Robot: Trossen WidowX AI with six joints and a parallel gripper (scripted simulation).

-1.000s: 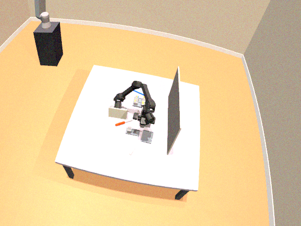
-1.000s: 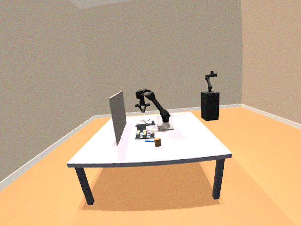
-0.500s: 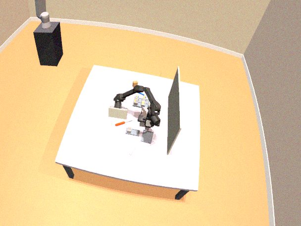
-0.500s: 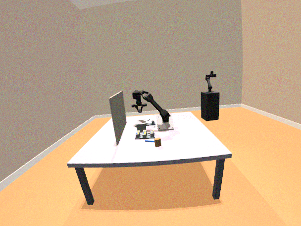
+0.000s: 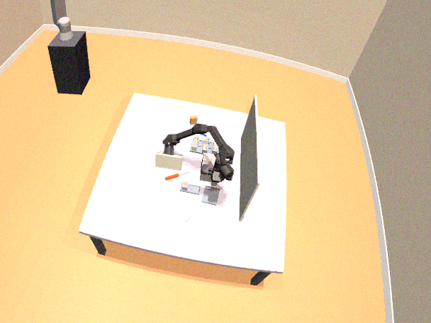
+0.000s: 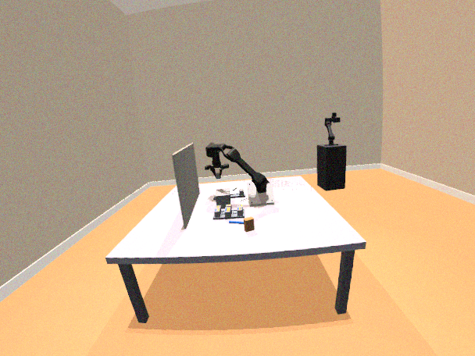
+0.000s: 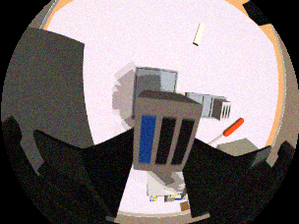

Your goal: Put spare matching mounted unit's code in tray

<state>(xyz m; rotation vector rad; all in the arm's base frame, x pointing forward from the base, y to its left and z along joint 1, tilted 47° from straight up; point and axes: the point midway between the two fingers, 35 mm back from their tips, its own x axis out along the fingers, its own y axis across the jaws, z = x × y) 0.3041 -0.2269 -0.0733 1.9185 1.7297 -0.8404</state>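
My gripper tip is 17 cm above the grey-blue tray and 1 cm to the left of it. From my gripper tip the other things lie so: tall grey upright panel 20 cm ahead, 17 cm to the left, 5 cm above; grey spare 17 cm behind, 13 cm below, 2 cm to the left; white block 19 cm to the left, 12 cm below, 3 cm behind.
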